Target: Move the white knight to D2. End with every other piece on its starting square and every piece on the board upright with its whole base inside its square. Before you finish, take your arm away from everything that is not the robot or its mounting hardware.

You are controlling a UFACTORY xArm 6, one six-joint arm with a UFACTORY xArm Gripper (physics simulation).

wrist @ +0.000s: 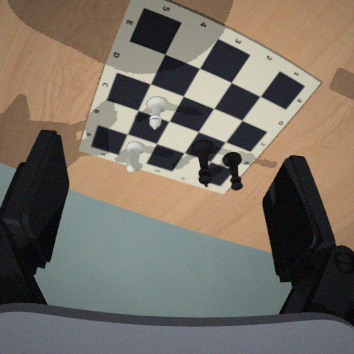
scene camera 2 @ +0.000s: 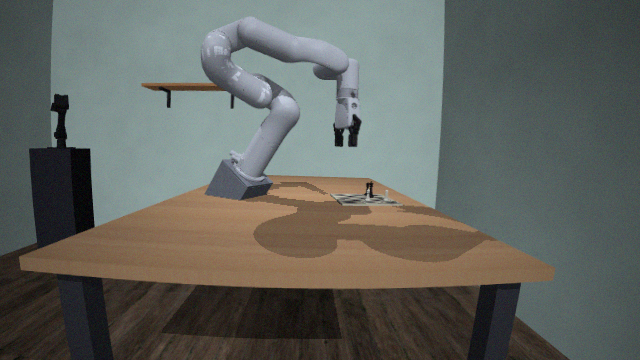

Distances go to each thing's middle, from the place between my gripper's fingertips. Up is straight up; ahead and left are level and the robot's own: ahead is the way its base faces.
Scene:
The chessboard (wrist: 219,85) is 190 mm below my hand, 100 mm ahead of it and 50 mm to the left of it.

